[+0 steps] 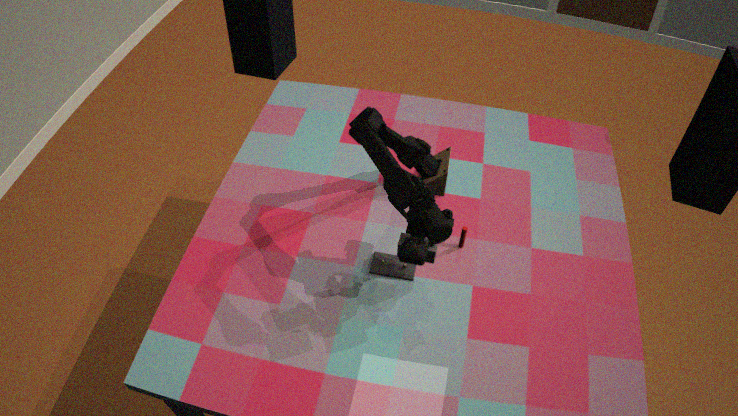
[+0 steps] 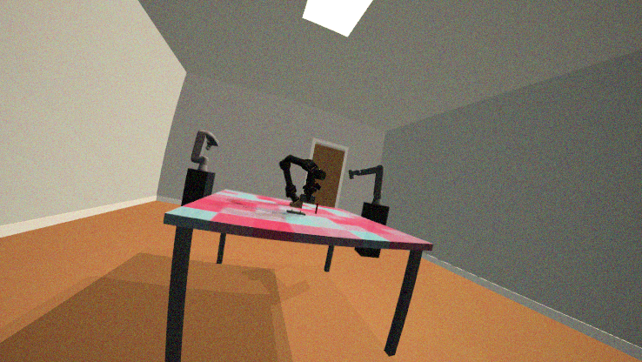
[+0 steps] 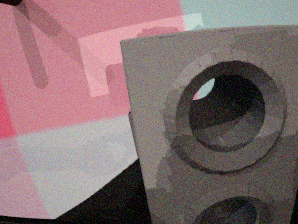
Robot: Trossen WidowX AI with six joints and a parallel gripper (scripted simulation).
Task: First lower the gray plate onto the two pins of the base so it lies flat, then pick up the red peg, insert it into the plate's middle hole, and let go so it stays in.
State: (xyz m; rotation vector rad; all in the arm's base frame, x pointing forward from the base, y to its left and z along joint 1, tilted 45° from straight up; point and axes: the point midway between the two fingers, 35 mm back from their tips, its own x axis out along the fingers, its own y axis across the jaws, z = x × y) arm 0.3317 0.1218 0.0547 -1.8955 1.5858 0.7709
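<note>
Now: the dark base 80 mm below my gripper tip and 60 mm to the right of it. Also, from my gripper tip: gray plate 30 mm above; red peg 130 mm behind, 100 mm to the left, 50 mm below.
</note>
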